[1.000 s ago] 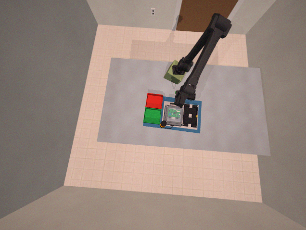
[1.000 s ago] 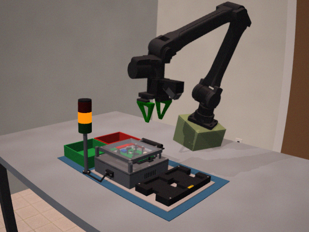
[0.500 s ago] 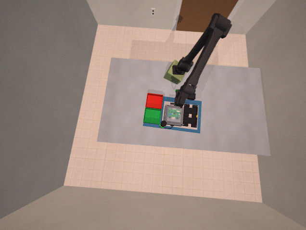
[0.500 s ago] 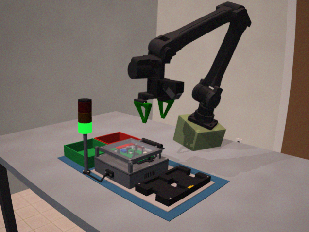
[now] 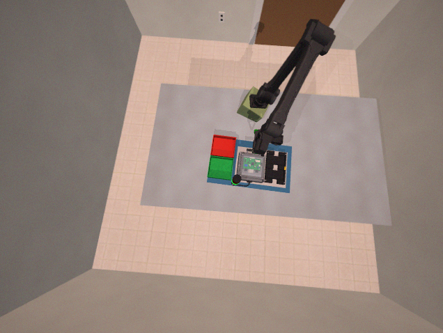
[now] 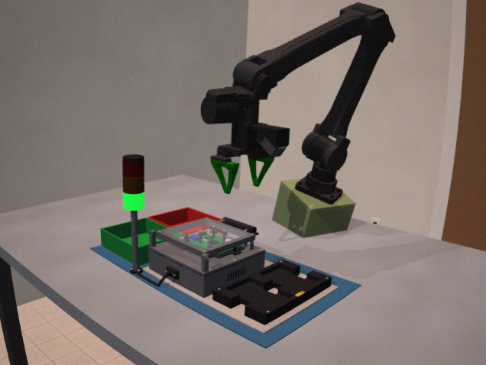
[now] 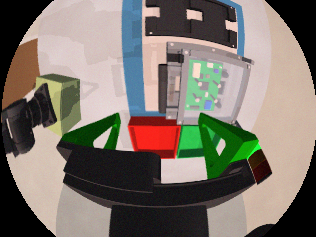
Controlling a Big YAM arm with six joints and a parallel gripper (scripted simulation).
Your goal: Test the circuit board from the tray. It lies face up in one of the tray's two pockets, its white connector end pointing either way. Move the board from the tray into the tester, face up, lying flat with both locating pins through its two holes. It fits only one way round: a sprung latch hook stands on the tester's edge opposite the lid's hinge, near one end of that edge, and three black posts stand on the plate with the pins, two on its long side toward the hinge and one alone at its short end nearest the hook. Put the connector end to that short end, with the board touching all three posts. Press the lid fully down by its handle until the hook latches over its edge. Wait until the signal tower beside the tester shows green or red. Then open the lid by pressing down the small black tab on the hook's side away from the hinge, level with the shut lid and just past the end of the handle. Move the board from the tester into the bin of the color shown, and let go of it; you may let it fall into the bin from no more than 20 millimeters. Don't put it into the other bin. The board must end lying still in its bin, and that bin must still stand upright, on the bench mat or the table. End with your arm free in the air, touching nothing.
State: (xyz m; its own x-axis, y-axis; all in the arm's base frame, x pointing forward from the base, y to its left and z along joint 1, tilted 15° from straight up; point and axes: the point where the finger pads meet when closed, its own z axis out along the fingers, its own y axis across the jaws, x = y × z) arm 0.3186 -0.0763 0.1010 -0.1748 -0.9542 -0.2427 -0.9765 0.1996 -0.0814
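My hand is 9 cm above the latch hook, 5 cm to the right of it and 4 cm short of it. Also, from my hand: tester plate 11 cm below, 9 cm ahead, 1 cm to the right; red bin 19 cm to the right, 17 cm below, 5 cm behind; clear lid 9 cm below, 9 cm ahead, 2 cm to the right.
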